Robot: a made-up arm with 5 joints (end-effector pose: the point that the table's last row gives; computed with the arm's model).
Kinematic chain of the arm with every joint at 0, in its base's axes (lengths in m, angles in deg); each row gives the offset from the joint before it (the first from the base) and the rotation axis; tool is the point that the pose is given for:
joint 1: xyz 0 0 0.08 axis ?
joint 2: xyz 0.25 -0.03 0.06 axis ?
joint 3: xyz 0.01 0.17 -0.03 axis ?
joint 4: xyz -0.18 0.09 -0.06 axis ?
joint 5: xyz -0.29 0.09 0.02 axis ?
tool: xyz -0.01 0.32 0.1
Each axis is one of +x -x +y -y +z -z.
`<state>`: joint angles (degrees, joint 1 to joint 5).
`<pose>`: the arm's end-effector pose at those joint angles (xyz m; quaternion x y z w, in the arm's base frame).
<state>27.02 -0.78 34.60 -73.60 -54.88</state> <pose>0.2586 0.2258 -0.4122 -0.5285 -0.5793 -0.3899 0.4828</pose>
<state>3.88 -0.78 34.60 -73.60 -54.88</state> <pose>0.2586 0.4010 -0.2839 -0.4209 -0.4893 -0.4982 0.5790</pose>
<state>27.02 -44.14 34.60 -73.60 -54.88</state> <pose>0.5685 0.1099 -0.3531 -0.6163 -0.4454 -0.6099 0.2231</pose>
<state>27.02 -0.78 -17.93 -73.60 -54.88</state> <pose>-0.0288 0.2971 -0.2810 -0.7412 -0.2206 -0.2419 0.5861</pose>
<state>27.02 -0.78 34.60 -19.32 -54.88</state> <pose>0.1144 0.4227 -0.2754 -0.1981 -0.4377 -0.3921 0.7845</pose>
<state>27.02 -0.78 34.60 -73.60 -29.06</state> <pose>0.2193 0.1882 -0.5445 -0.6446 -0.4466 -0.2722 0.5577</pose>
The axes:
joint 1: -x
joint 2: +z
joint 3: -y
joint 4: +x
joint 5: +z

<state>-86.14 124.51 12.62 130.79 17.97</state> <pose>0.6548 -0.0890 -0.3812 -0.4479 -0.2196 -0.7856 0.3660</pose>
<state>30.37 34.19 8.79 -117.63 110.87</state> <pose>-0.5711 -0.1959 -0.0046 -0.7264 0.6045 0.3258 0.0282</pose>
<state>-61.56 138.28 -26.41 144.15 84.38</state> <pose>0.7347 -0.5462 -0.3012 -0.7299 -0.2312 -0.5546 0.3259</pose>
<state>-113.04 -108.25 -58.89 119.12 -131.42</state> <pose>0.5417 -0.1710 0.2046 0.1116 -0.3611 -0.2345 0.8956</pose>
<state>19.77 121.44 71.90 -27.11 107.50</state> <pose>0.1402 -0.6340 -0.4223 0.0828 0.4480 -0.8630 0.2182</pose>
